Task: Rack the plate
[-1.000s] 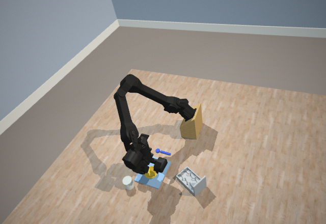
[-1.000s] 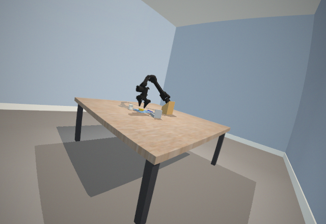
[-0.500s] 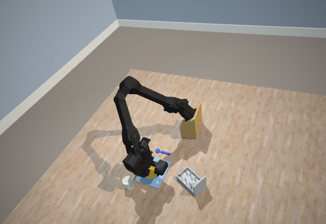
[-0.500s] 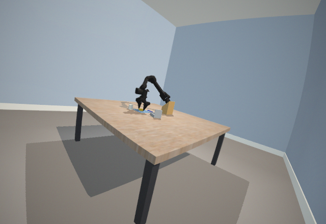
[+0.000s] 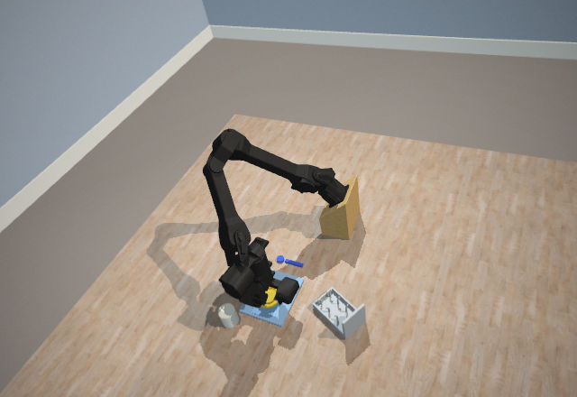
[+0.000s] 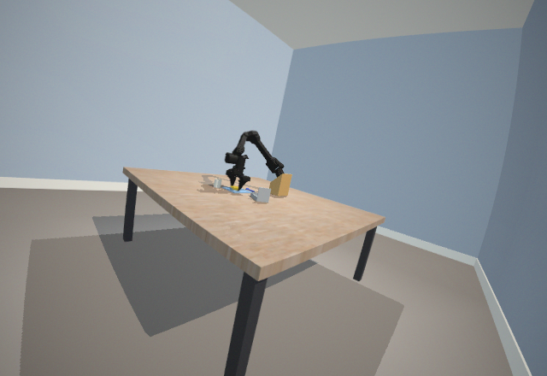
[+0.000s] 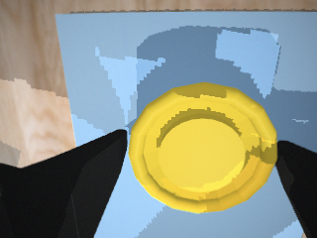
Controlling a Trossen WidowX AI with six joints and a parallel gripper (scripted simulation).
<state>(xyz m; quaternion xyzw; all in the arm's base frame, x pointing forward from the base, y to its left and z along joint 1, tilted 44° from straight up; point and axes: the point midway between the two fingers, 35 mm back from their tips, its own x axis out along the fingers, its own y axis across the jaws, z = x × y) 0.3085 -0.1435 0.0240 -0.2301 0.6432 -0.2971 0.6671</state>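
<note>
My gripper tip is 2 cm past the light blue mat and 1 cm above it. The rest, counted from my gripper tip: blue spoon: 13 cm behind; then yellow plate: 1 cm above; then white cup: 8 cm to the right, 8 cm ahead, 2 cm above.
</note>
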